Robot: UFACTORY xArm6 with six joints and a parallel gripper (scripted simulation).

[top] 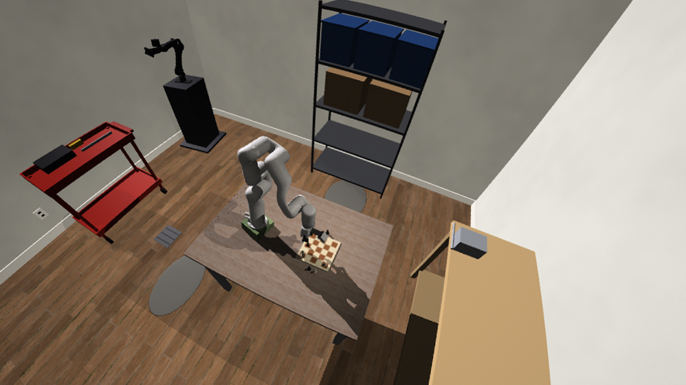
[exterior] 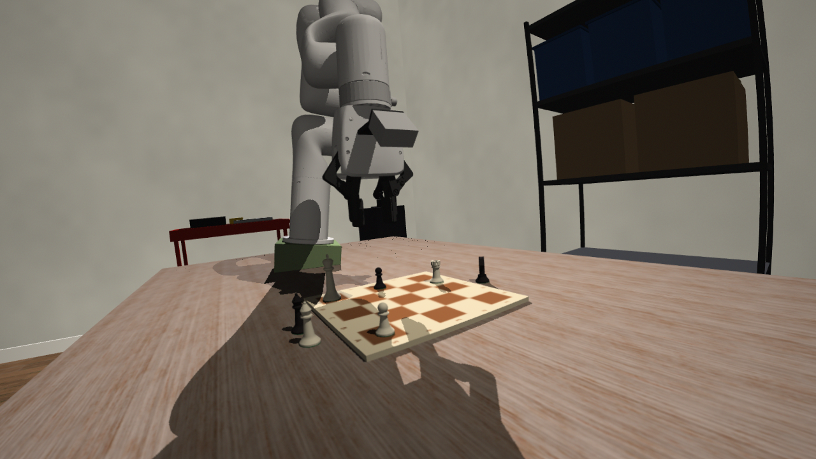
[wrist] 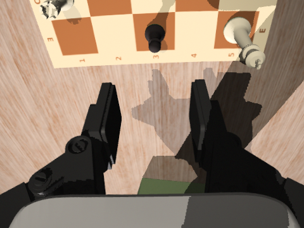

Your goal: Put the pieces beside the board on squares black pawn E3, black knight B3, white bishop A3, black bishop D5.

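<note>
Right now the tall black piece is 13 cm to the left of my hand, 11 cm below it and 10 cm ahead of it. From my hand the other things lie so: black pawn (10 cm below); chessboard (12 cm below, 8 cm ahead, 1 cm to the right); tall white piece (8 cm to the right, 8 cm below, 1 cm behind).
</note>
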